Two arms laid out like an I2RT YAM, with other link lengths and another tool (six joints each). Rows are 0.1 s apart.
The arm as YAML. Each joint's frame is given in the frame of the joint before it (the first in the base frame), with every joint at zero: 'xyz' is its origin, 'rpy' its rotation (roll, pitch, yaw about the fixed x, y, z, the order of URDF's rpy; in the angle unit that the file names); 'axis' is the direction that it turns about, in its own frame. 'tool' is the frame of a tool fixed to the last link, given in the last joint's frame.
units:
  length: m
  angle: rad
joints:
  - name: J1
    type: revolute
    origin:
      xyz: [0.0, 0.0, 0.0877]
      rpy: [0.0, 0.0, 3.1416]
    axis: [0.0, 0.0, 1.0]
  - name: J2
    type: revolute
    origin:
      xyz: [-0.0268, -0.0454, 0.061]
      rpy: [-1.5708, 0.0, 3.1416]
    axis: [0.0, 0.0, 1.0]
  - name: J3
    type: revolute
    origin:
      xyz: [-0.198, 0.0, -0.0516]
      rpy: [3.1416, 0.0, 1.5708]
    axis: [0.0, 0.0, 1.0]
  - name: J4
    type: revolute
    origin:
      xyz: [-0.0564, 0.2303, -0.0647]
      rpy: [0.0, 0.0, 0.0]
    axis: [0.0, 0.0, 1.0]
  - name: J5
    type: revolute
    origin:
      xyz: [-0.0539, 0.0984, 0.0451]
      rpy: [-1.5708, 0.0, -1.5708]
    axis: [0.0, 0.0, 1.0]
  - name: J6
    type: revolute
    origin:
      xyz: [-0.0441, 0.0, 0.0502]
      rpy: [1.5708, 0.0, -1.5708]
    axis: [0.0, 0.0, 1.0]
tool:
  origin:
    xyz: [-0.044, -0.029, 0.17]
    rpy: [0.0, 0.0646, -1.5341]
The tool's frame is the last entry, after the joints.
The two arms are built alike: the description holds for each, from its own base.
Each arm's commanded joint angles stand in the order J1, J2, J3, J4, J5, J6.
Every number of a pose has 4 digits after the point.
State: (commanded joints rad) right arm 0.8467 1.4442 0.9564 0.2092 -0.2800 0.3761; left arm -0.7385 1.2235 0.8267 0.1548 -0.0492 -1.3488
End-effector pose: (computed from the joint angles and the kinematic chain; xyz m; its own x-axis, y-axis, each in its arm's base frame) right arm 0.2742 0.4636 0.2507 0.4991 -0.0434 0.8655 0.7476 -0.4835 -0.4553; left arm 0.4018 -0.2821 0.1916 0.6114 0.7421 0.2747 0.0084 -0.3531 0.9355
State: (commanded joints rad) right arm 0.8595 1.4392 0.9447 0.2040 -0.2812 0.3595; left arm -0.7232 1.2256 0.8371 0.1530 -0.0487 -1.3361
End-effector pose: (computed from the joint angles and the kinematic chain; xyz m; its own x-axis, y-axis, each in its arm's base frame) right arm 0.2661 0.4659 0.2451 0.4940 -0.0209 0.8692 0.7594 -0.4765 -0.4431; left arm 0.4074 -0.2767 0.1961 0.5991 0.7478 0.2861 0.0009 -0.3579 0.9338
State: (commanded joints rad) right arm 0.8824 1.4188 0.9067 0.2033 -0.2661 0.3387; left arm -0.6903 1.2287 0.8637 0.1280 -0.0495 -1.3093
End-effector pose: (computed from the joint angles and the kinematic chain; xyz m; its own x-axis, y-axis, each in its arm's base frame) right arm 0.2538 0.4667 0.2341 0.4855 0.0078 0.8742 0.7705 -0.4763 -0.4236; left arm 0.4181 -0.2631 0.2024 0.5740 0.7574 0.3112 -0.0029 -0.3782 0.9257
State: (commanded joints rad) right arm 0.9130 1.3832 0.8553 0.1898 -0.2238 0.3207; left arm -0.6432 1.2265 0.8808 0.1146 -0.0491 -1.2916
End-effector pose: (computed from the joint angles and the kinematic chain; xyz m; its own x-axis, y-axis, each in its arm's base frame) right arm 0.2416 0.4643 0.2190 0.4787 0.0394 0.8771 0.7718 -0.4951 -0.3990; left arm 0.4310 -0.2432 0.2092 0.5366 0.7778 0.3272 0.0000 -0.3878 0.9218
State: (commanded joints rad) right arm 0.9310 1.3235 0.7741 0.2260 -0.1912 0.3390; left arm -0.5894 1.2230 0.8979 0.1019 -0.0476 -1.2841
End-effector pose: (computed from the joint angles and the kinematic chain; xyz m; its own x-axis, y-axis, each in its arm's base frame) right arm 0.2334 0.4565 0.2157 0.4779 0.0194 0.8782 0.7631 -0.5043 -0.4041; left arm 0.4440 -0.2202 0.2165 0.4932 0.8034 0.3335 0.0103 -0.3887 0.9213
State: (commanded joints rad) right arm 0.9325 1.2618 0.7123 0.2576 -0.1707 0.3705; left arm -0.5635 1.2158 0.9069 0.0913 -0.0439 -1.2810
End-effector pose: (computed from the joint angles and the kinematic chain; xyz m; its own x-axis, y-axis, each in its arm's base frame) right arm 0.2321 0.4469 0.2223 0.4807 -0.0241 0.8765 0.7478 -0.5107 -0.4242; left arm 0.4490 -0.2090 0.2216 0.4738 0.8143 0.3354 0.0133 -0.3874 0.9218
